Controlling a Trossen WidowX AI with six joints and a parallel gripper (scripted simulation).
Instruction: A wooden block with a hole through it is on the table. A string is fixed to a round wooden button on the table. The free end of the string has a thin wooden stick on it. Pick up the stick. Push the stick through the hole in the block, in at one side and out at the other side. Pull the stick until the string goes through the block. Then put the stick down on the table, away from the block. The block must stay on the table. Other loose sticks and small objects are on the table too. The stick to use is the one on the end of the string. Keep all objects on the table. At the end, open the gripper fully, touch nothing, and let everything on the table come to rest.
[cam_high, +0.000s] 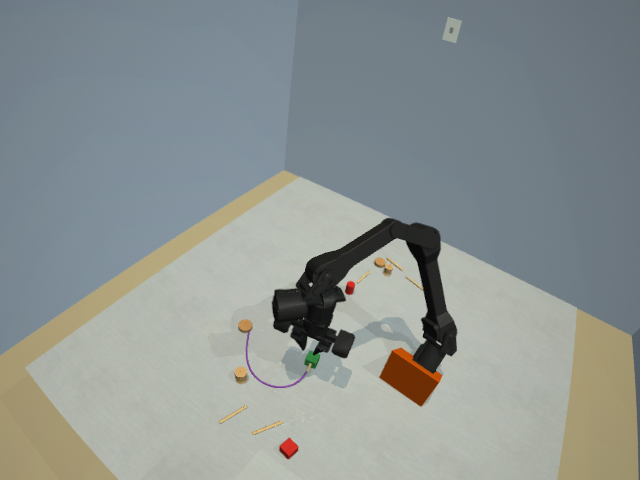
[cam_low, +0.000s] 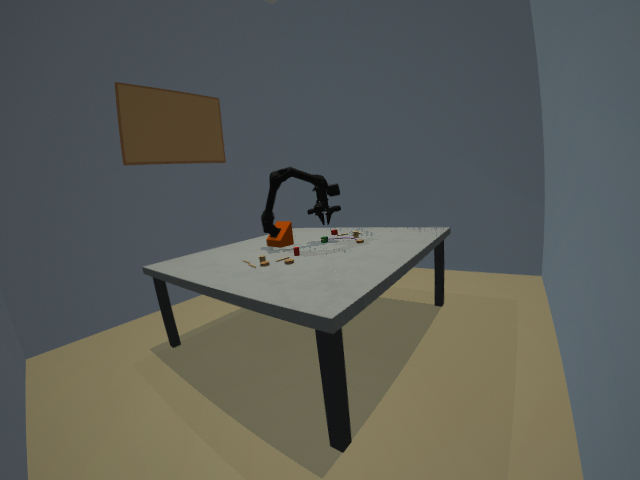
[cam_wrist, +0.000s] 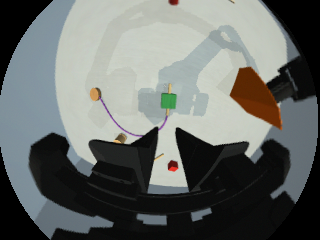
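Now: the green block 1 cm ahead of my gripper tip, 3 cm to the right of it and 8 cm below it. The rest, counted from my gripper tip: red cube: 12 cm behind, 19 cm to the left, 8 cm below; then thin wooden stick: 2 cm to the right, 8 cm below; then red cylinder: 10 cm ahead, 31 cm to the right, 8 cm below.
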